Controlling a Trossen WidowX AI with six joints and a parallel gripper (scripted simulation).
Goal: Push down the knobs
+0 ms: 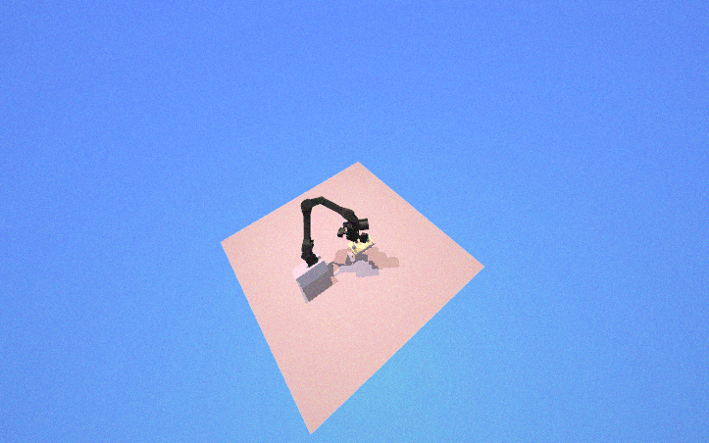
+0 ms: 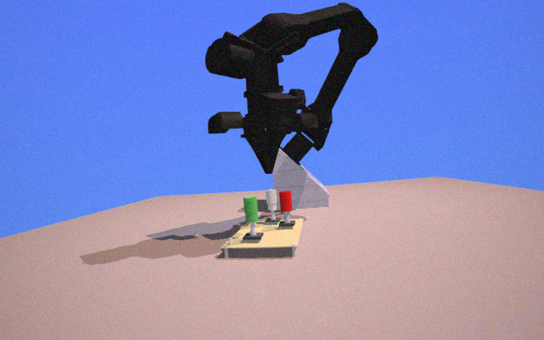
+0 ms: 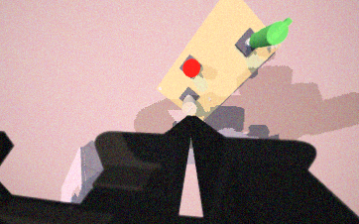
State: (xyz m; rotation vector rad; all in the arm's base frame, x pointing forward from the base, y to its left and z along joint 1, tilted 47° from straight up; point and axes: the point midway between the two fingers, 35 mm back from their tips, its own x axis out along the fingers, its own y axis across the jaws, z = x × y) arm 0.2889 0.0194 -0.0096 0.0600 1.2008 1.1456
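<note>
Now: the white knob 4 cm below my gripper tip. Round my gripper tip: green knob 11 cm ahead, 4 cm below.
</note>
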